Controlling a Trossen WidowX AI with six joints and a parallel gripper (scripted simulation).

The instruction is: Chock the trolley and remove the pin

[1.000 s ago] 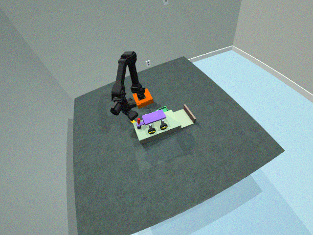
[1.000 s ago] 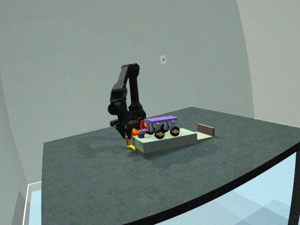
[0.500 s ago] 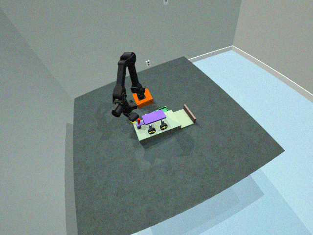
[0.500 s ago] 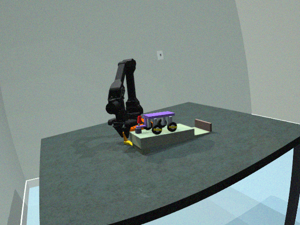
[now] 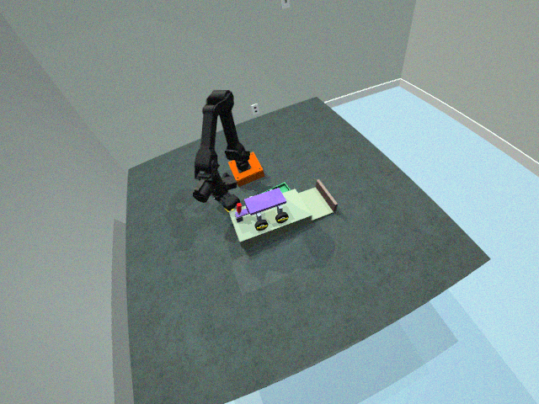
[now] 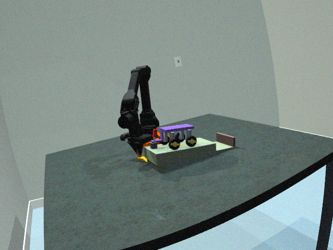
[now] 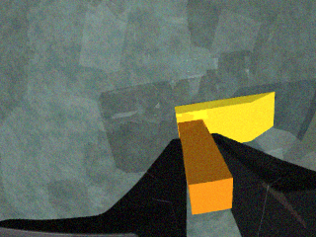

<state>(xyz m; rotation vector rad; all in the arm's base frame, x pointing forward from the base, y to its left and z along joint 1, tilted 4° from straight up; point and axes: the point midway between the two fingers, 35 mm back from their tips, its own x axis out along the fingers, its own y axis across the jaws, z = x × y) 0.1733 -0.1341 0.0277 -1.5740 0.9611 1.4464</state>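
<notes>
My gripper tip is now 30 mm short of the green tray, 220 mm to the right of it and 40 mm above it. From my gripper tip the other things lie so: yellow chock 20 mm ahead, 10 mm to the left, 10 mm below; then red-headed stop pin 130 mm ahead, 50 mm to the left, 100 mm above; then pale green ramp 150 mm ahead, 150 mm to the left, 20 mm above.
</notes>
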